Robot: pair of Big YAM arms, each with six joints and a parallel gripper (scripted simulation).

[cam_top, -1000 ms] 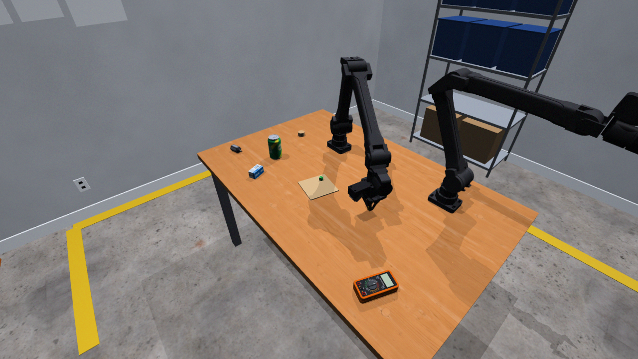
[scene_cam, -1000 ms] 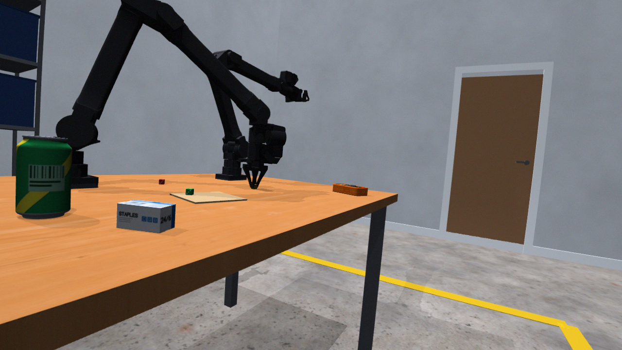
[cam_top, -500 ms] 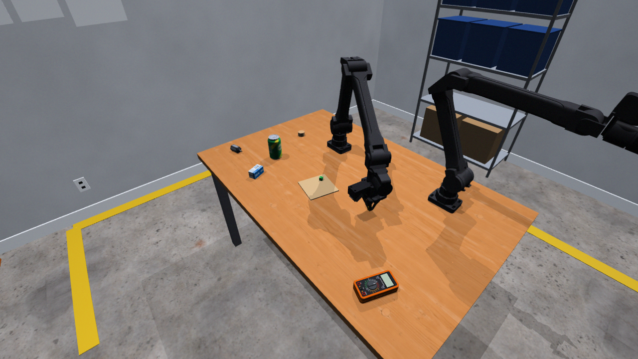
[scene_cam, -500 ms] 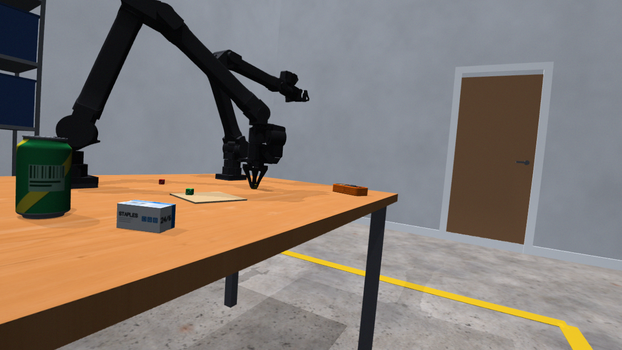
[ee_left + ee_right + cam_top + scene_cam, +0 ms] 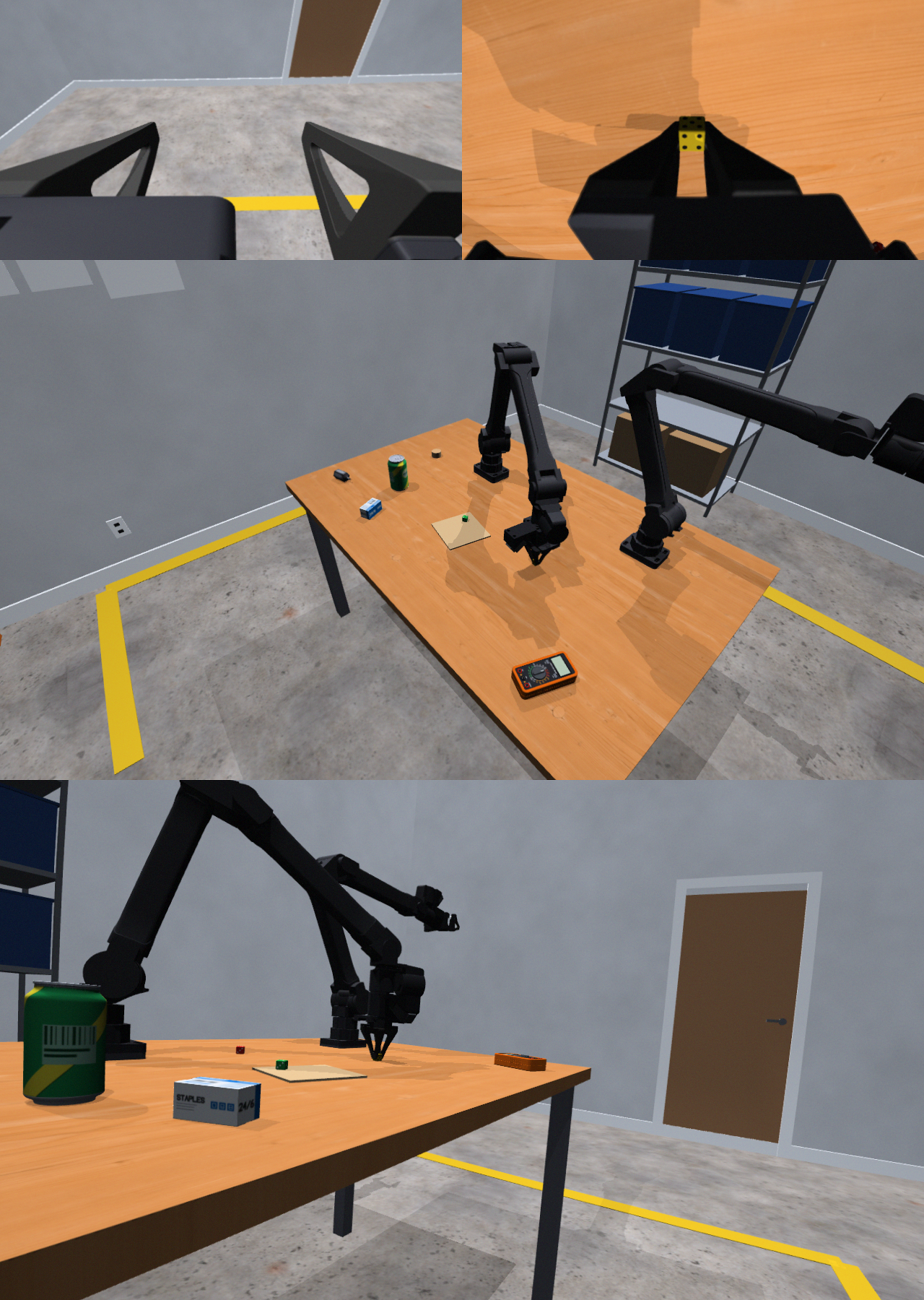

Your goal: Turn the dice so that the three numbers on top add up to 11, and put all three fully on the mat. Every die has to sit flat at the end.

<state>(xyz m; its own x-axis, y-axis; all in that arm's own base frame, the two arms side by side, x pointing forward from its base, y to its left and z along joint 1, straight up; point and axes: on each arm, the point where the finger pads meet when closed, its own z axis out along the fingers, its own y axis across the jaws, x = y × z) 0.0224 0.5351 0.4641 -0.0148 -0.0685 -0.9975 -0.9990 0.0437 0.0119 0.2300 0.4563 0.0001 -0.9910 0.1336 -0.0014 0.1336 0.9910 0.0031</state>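
My right hand is 26 cm to the left of the tan mat, 5 cm short of it and 1 cm above it. The rest, counted from my right hand: yellow die right at my right hand; red die 23 cm behind, 19 cm to the right; green die 28 cm to the right, 1 cm ahead.
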